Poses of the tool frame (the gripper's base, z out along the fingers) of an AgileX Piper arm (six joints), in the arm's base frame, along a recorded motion.
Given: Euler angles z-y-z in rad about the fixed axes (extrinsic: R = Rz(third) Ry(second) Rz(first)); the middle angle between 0 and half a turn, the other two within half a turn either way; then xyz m.
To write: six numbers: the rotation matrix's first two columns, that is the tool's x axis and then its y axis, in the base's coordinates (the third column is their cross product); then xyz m. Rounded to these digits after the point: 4 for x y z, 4 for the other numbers.
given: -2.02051 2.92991 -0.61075 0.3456 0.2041 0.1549
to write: -0.1683 -0.9815 0.0913 -0.9706 0.1488 -0.1892 0.3456 0.2041 0.1549
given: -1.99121 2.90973 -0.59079 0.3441 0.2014 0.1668
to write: -0.1786 -0.9794 0.0938 -0.9652 0.1559 -0.2098 0.3441 0.2014 0.1668
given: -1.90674 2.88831 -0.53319 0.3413 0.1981 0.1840
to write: -0.2050 -0.9753 0.0826 -0.9547 0.1807 -0.2366 0.3413 0.1981 0.1840
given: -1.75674 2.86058 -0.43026 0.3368 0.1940 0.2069
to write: -0.2485 -0.9673 0.0513 -0.9353 0.2258 -0.2725 0.3368 0.1940 0.2069
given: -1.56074 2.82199 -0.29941 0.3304 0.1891 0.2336
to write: -0.3041 -0.9526 -0.0032 -0.9041 0.2896 -0.3142 0.3304 0.1891 0.2336
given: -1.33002 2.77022 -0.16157 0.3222 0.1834 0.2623
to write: -0.3755 -0.9228 -0.0865 -0.8548 0.3809 -0.3524 0.3222 0.1834 0.2623
